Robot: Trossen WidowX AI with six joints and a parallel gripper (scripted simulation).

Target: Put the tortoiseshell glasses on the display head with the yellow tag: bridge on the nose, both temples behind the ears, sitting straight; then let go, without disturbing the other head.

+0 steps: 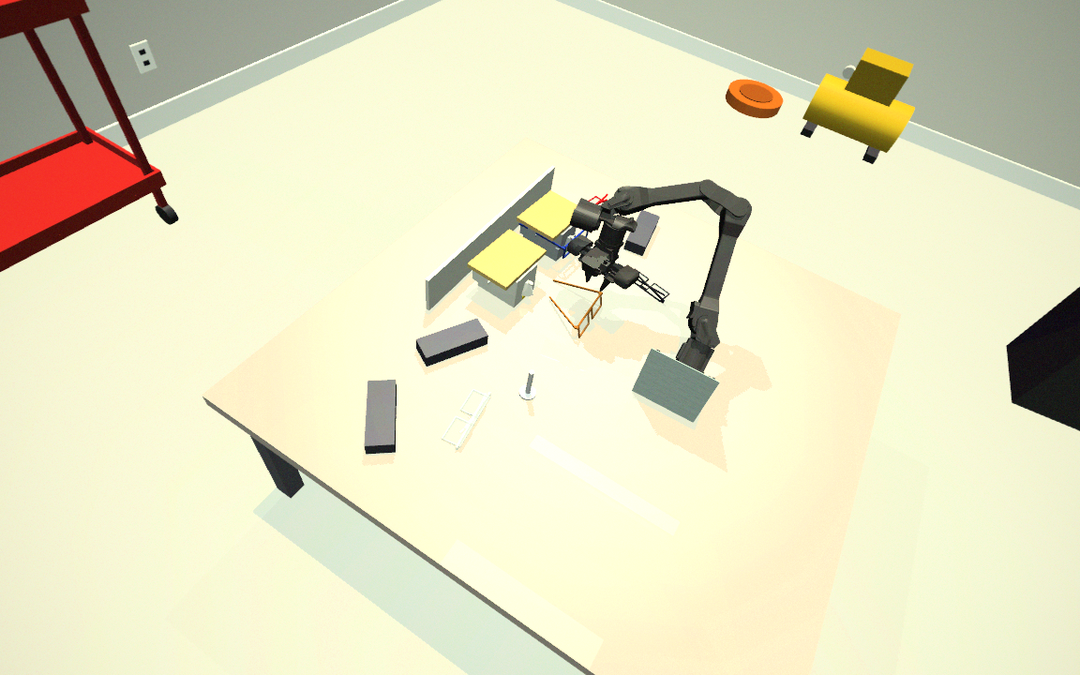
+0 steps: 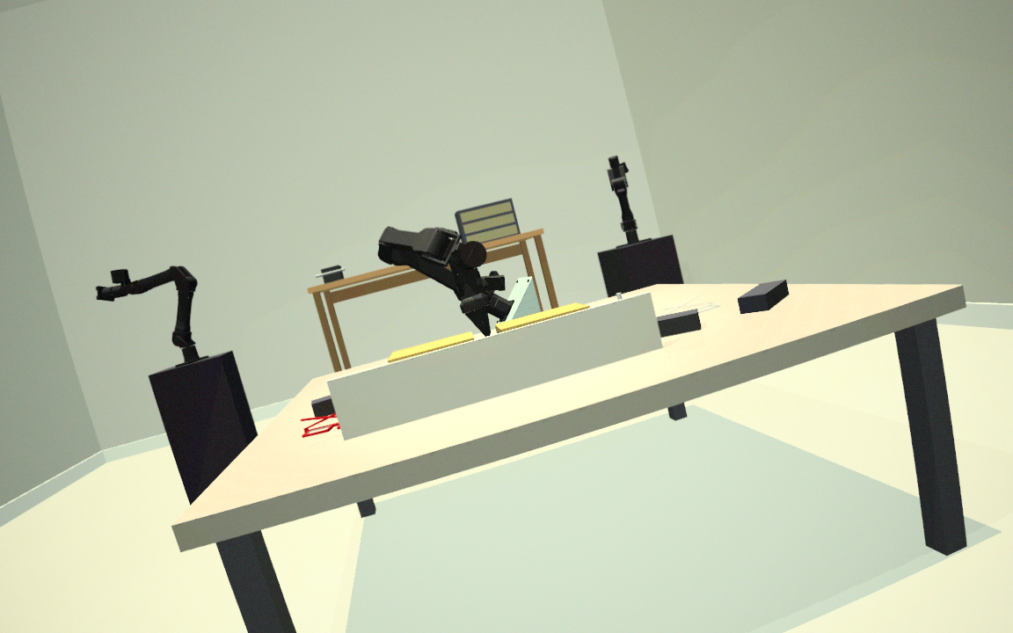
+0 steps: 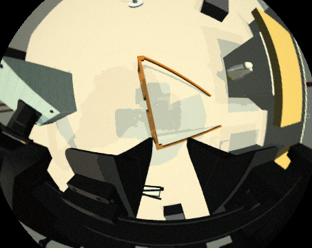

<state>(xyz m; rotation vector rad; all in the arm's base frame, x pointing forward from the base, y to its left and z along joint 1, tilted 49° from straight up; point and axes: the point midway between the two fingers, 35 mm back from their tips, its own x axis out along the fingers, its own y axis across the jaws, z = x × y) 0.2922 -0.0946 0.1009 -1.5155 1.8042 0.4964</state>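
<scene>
Right now my gripper tip is 33 cm to the right of the small white post, 5 cm above it and 2 cm short of it. Also, from my gripper tip: white backboard (32 cm ahead, 6 cm to the right, 2 cm below).
</scene>
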